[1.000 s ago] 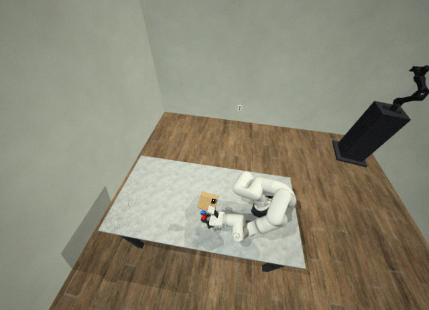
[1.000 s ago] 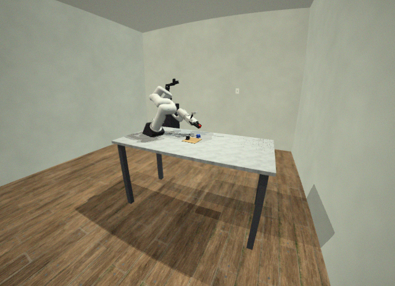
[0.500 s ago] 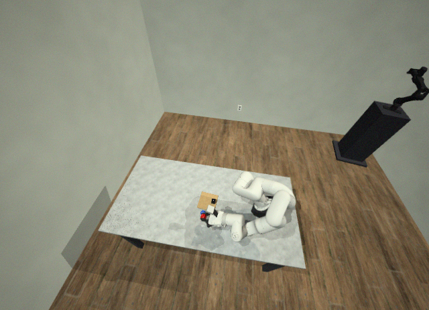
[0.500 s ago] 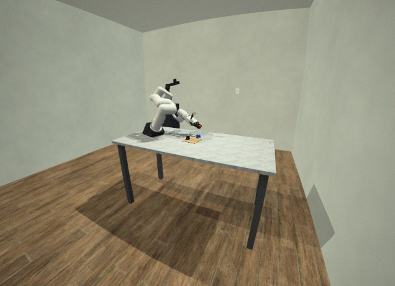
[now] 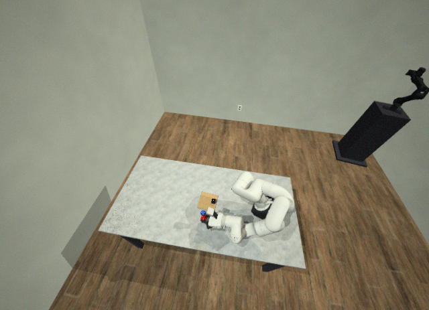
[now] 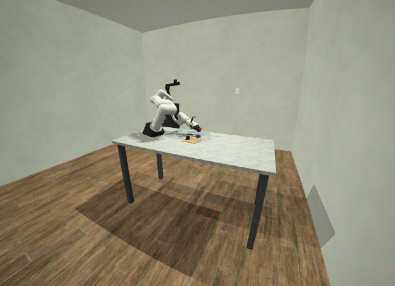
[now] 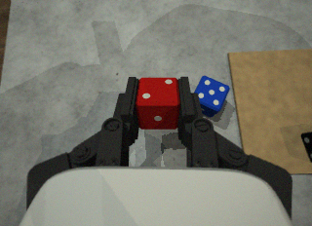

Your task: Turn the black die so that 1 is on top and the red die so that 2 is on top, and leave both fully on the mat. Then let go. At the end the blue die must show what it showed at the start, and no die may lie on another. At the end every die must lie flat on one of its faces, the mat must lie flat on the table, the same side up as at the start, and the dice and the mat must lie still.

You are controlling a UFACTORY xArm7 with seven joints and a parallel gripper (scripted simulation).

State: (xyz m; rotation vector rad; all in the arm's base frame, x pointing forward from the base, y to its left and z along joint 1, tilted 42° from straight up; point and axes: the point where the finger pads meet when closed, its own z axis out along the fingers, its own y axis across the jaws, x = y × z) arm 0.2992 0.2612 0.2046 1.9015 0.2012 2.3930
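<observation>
Right now the blue die is 30 mm ahead of my hand, 50 mm to the right of it and 50 mm below it. From my hand the other things lie so: black die 20 mm behind, 160 mm to the right, 50 mm below; then red die 10 mm ahead, 10 mm below; then tan mat 30 mm ahead, 160 mm to the right, 70 mm below.
</observation>
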